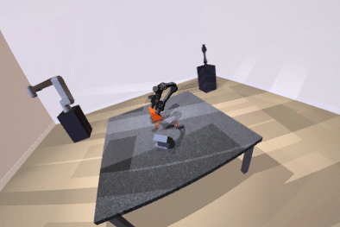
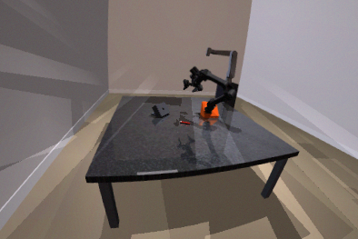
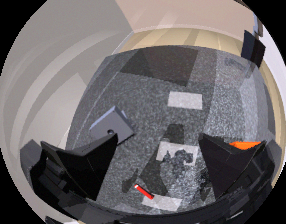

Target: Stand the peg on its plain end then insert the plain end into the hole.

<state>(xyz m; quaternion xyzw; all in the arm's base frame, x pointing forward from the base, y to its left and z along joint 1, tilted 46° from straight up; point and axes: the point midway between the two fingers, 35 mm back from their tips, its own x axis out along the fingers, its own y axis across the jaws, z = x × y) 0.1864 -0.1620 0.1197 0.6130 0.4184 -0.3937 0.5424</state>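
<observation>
Now: the red peg 7 cm ahead of my gripper tip, 17 cm to the left of it and 22 cm below it. Round my gripper tip: sloped panel 22 cm ahead, 2 cm to the right, 19 cm below.
</observation>
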